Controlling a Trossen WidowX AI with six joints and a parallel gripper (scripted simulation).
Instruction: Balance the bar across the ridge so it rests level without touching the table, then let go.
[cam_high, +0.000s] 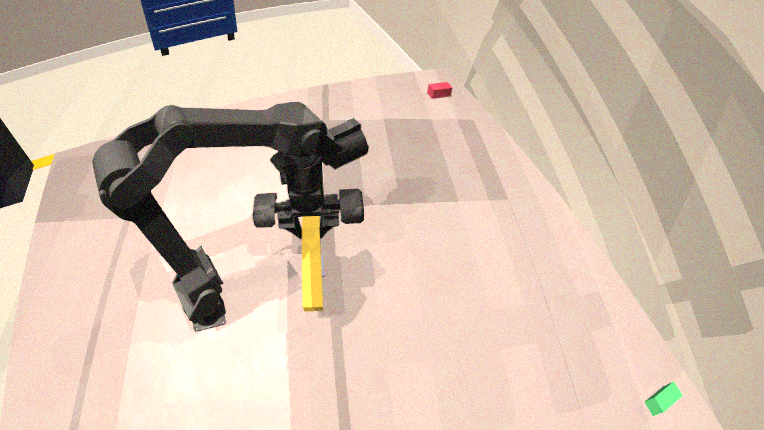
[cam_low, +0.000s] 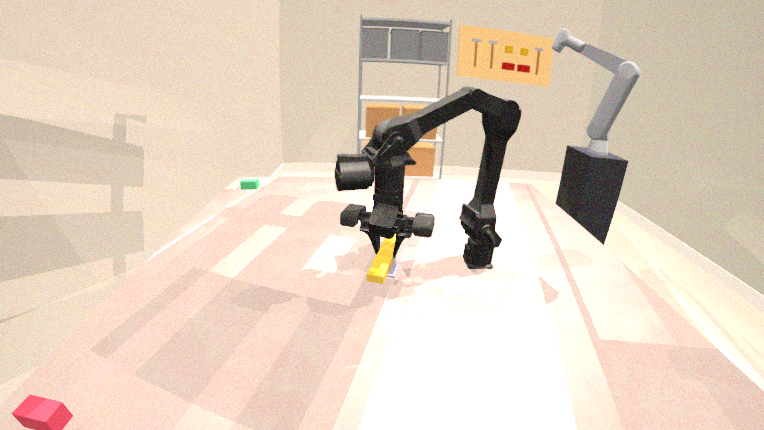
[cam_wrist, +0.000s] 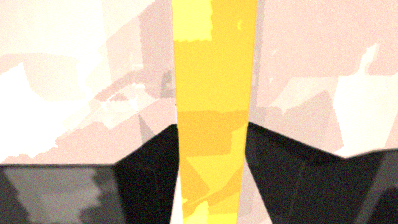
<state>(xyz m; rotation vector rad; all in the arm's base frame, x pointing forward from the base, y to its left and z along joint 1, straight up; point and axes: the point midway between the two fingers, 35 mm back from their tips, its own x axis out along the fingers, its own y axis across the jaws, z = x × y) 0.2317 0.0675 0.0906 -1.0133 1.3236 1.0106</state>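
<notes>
Right now the yellow bar is 1 cm behind my gripper tip and 3 cm to the right of it. From my gripper tip the other things lie so: green block (51 cm ahead, 57 cm to the right, 4 cm below); red block (51 cm ahead, 43 cm to the left, 4 cm below).
</notes>
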